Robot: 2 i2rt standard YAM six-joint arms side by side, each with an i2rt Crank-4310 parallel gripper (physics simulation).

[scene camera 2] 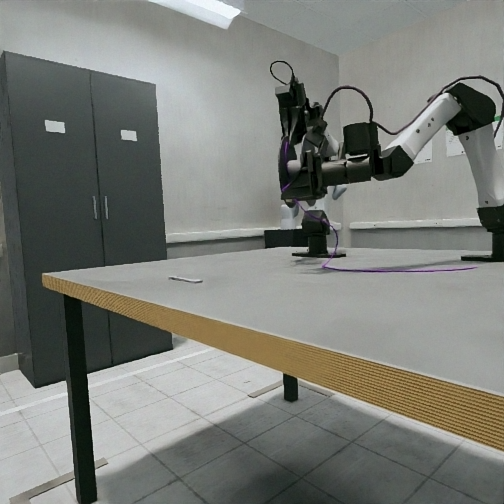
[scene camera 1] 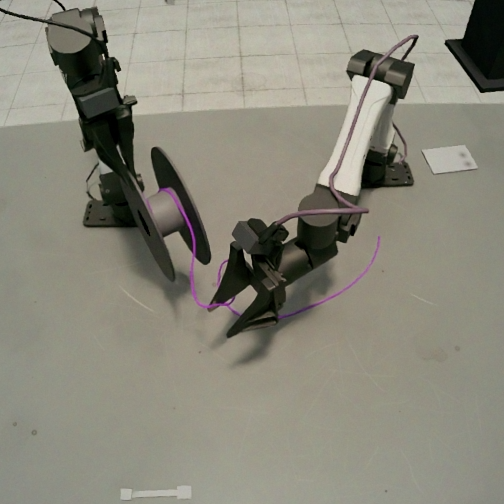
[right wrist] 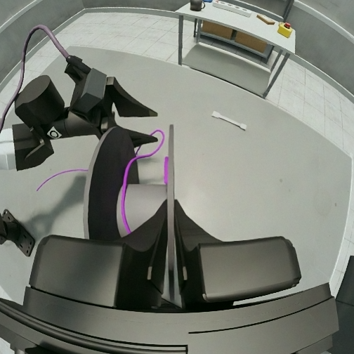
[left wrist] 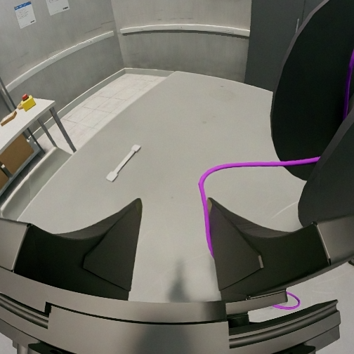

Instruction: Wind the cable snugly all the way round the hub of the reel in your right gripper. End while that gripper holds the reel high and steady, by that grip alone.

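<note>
The dark reel (scene camera 1: 200, 240) (left wrist: 300, 95) (right wrist: 102, 185) is held up on edge above the table. My right gripper (right wrist: 170, 202) is shut on its near flange. The purple cable (scene camera 1: 193, 265) (scene camera 2: 400, 271) (left wrist: 250, 164) (right wrist: 123, 187) passes over the pale hub (scene camera 1: 167, 215) (right wrist: 145, 200) between the flanges, then hangs out toward my left gripper (scene camera 1: 220, 322) (left wrist: 173, 200) (right wrist: 157, 126). That gripper is open beside the reel; the cable runs along its right-hand finger in the left wrist view. Whether they touch is unclear. The cable's tail lies curved on the table. The hub's underside is hidden.
The grey table (scene camera 1: 300, 425) (scene camera 2: 225, 300) bears a small white bar-shaped piece (scene camera 1: 156, 493) (scene camera 2: 185, 279) (left wrist: 123, 163) (right wrist: 229, 121) and a white card (scene camera 1: 449, 159). My left gripper is close to the reel's far flange. A side bench stands beyond the table in the wrist views.
</note>
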